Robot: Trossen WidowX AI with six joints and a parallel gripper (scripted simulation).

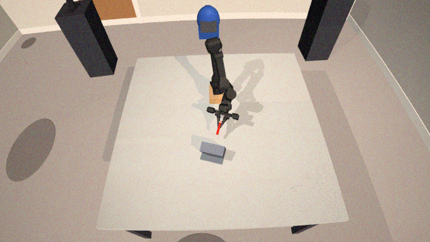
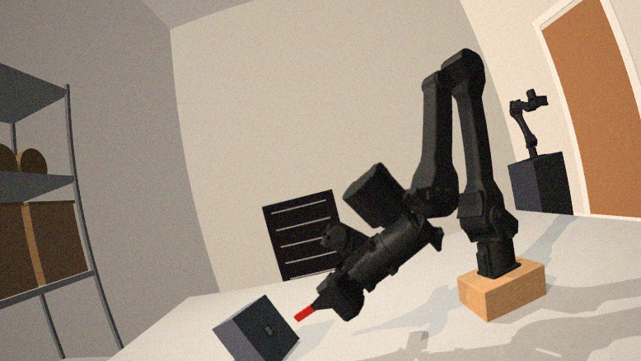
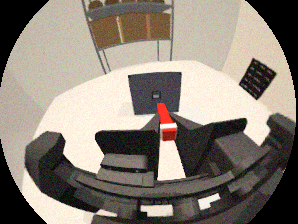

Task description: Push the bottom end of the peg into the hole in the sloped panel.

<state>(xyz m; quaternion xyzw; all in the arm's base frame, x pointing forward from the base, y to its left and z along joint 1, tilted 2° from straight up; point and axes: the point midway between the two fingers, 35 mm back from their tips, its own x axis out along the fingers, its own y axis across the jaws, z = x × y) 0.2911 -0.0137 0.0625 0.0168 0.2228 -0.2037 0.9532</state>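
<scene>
The grey sloped panel is 11 cm ahead of my gripper tip, 5 cm to the right of it and 5 cm below it. From my gripper tip the other things lie so: red peg (1 cm to the left, 1 cm behind, 1 cm above).
</scene>
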